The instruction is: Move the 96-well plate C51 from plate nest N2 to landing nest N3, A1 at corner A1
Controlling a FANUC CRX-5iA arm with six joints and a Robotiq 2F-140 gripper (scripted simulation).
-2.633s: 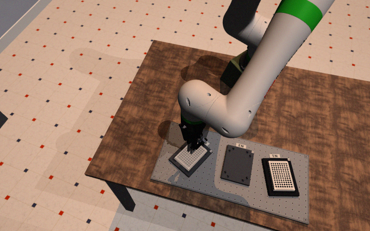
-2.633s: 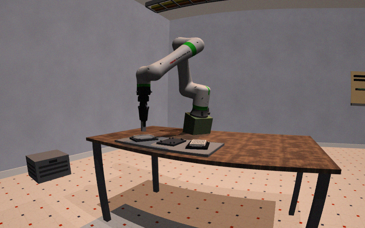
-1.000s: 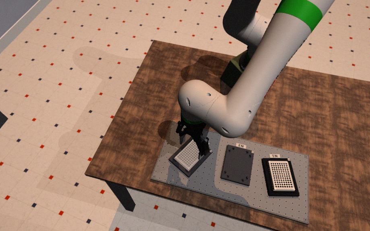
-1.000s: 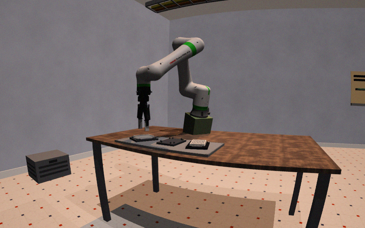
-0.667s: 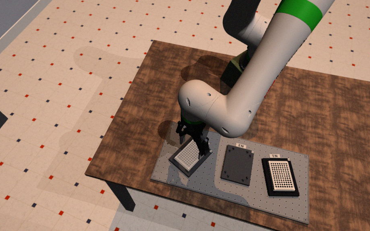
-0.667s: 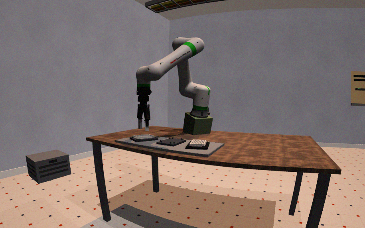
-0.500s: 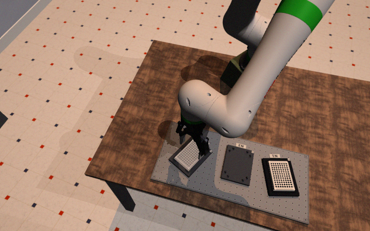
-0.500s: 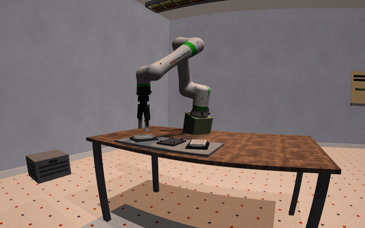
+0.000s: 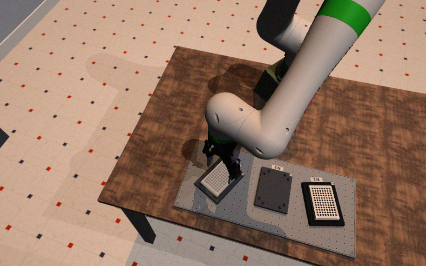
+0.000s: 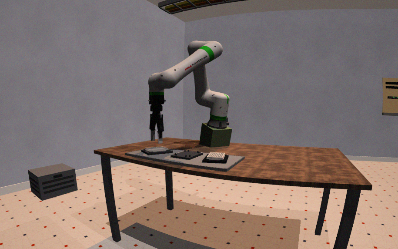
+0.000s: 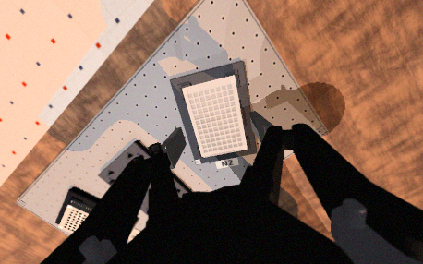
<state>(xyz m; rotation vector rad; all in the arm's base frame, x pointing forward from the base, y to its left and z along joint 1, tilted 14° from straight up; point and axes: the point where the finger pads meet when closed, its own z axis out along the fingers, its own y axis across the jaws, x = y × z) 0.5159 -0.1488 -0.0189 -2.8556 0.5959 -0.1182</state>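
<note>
The white 96-well plate C51 is 7 cm below my hand. Also, from my hand: dark plate nest N2: 8 cm below; N2 label: 9 cm behind, 4 cm to the left, 9 cm below; landing nest N3: 3 cm behind, 21 cm to the left, 8 cm below.
</note>
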